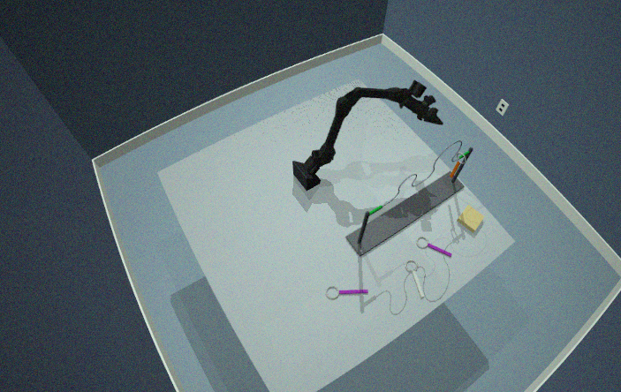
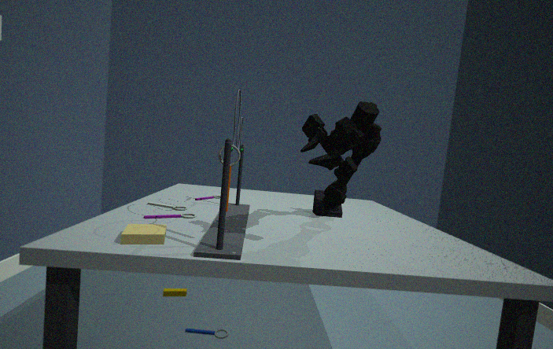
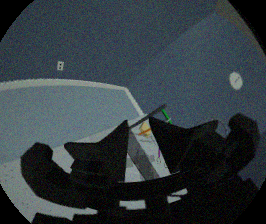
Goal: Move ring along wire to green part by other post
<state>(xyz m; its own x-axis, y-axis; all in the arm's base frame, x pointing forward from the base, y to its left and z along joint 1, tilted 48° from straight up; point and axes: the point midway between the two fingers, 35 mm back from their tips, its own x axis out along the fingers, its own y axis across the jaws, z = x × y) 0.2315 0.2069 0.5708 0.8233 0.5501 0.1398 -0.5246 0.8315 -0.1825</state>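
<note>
The orange-handled ring is 19 cm ahead of my gripper tip, 6 cm to the right of it and 6 cm below it. From my gripper tip the other things lie so: yellow block: 77 cm to the right, 75 cm below, 42 cm ahead; blue-handled ring: 76 cm below, 46 cm to the right, 21 cm ahead; white-handled ring: 51 cm to the right, 42 cm ahead, 26 cm below.
</note>
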